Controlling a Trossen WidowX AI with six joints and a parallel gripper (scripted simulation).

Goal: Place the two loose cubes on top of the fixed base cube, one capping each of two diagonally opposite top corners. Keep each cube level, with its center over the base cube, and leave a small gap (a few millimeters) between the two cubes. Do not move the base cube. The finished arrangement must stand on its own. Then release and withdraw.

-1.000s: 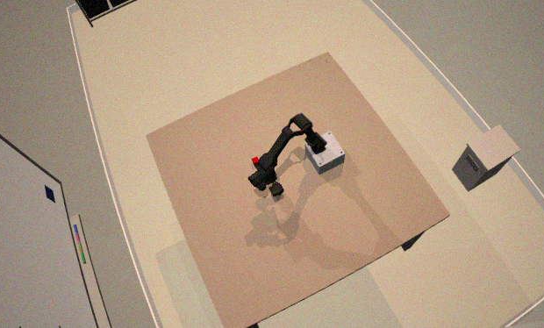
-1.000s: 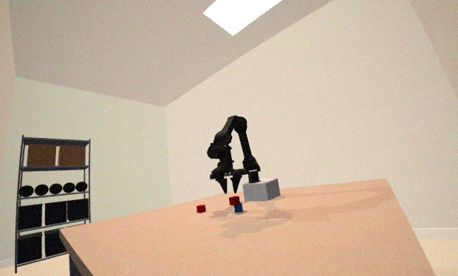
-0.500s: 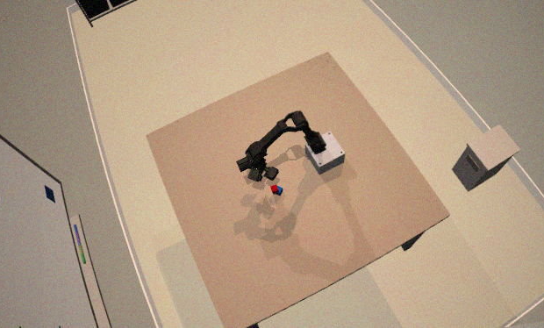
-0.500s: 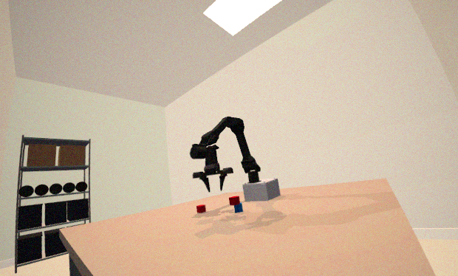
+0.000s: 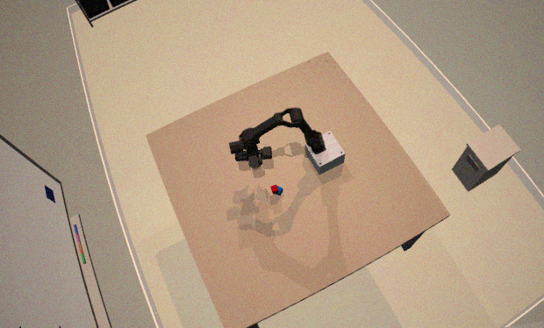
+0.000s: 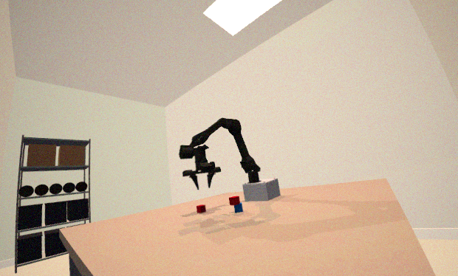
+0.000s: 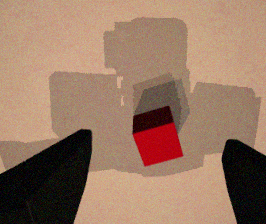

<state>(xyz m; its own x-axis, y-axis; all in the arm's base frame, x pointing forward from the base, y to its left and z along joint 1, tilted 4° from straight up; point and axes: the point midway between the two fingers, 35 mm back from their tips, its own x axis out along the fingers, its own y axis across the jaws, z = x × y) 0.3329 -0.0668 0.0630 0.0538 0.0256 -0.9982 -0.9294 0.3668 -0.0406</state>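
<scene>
Now: the red cube 10 cm below my gripper tip, 5 cm to the right of it and 1 cm behind it. Round my gripper tip: blue base cube 17 cm to the left, 10 cm below, 5 cm behind.
</scene>
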